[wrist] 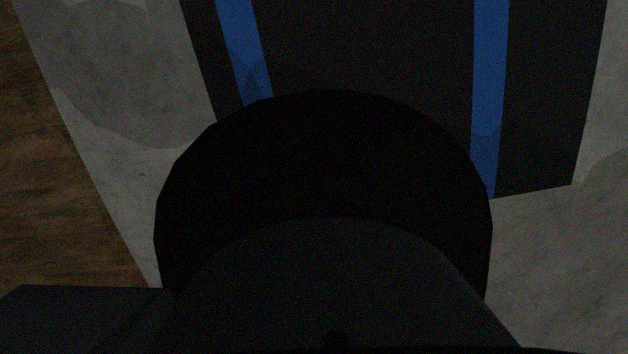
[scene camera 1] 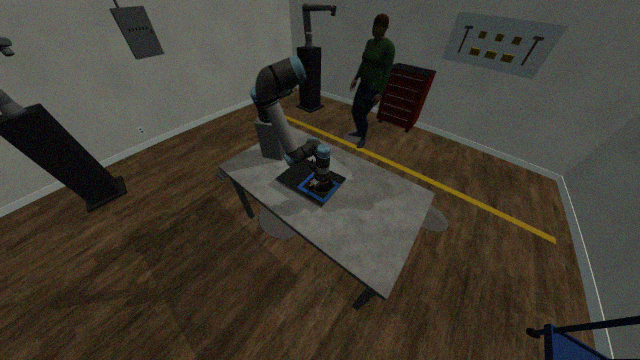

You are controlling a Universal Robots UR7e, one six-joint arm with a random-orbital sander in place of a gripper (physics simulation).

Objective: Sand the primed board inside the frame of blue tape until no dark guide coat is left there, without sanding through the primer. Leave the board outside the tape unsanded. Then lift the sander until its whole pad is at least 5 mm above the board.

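Frame: origin at the arm's base, x left, y back, z up, level; millimetres.
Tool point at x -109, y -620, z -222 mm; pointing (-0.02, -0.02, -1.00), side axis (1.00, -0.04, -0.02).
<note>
A point is followed by its place in that frame.
The dark board point(scene camera 1: 294, 175) @[x -108, y -358, z -305 mm] point(wrist: 542, 95) @[x 71, y -566, z -305 mm] lies on the table. The frame of blue tape point(scene camera 1: 311, 194) @[x -153, y -570, z -304 mm] point(wrist: 490, 65) @[x 23, y -543, z -304 mm] is on its near part; its two side strips run up the wrist view. The surface inside the tape point(wrist: 360, 45) @[x -73, y -525, z -305 mm] looks evenly dark; how much guide coat is on it cannot be told in this light. My sander point(scene camera 1: 324, 181) point(wrist: 320, 160) is over the taped area in the scene view. In the wrist view its round black pad hides the tape's near strip and the board's near edge. Whether the pad touches the board cannot be told. The sander has no fingers.
The grey table point(scene camera 1: 365, 225) @[x -84, y -947, z -348 mm] point(wrist: 555, 270) @[x 208, y -801, z -348 mm] carries the arm point(scene camera 1: 282, 127) @[x -220, y -453, z 159 mm] and a grey block point(scene camera 1: 269, 142) @[x -71, y -48, z -183 mm] by its base. A person point(scene camera 1: 377, 60) stands beyond the yellow floor line point(scene camera 1: 430, 180), by a red tool cabinet point(scene camera 1: 406, 97). Shadows fall on the table.
</note>
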